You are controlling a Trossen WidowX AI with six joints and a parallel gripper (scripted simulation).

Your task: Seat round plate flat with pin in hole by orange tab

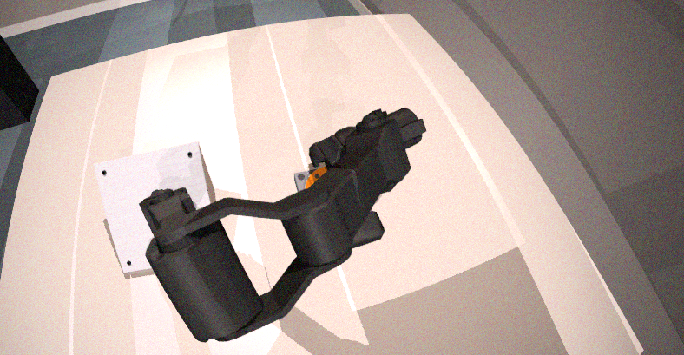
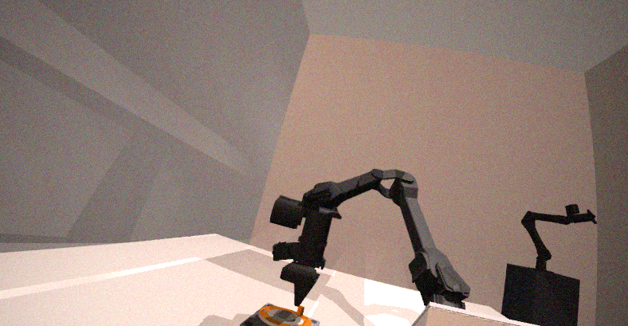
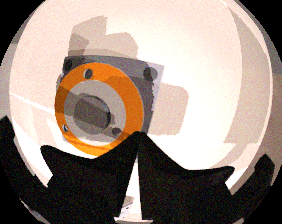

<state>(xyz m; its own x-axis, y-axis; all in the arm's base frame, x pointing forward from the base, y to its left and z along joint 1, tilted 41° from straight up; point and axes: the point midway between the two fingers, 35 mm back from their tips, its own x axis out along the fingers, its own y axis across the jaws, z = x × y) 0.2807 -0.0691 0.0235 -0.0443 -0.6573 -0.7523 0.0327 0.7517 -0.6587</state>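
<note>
Now: the base 10 mm ahead of my gripper tip, 50 mm to the left of it and 20 mm below it. Round my gripper tip: round plate (30 mm to the left, 10 mm below).
</note>
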